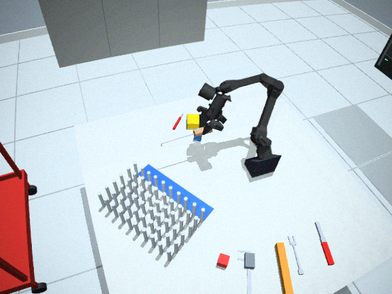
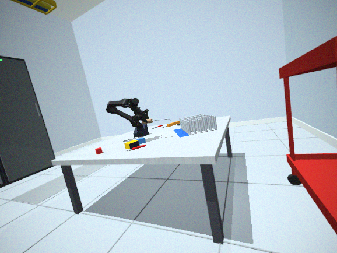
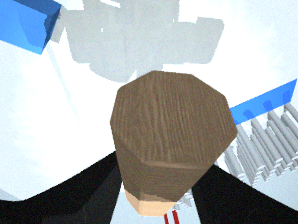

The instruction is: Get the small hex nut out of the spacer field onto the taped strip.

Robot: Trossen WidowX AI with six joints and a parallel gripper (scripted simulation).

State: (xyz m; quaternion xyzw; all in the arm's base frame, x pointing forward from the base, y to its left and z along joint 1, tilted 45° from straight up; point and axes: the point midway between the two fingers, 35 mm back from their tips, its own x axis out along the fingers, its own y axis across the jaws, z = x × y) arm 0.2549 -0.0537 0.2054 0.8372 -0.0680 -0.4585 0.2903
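Right now my gripper tip is 200 mm to the right of the blue taped strip, 180 mm short of it and 150 mm above it. From my gripper tip the other things lie so: fork tool (630 mm to the left, 250 mm behind, 150 mm below); then blue block (130 mm below, 110 mm to the right, 20 mm behind); then metal rod (100 mm ahead, 10 mm to the left).
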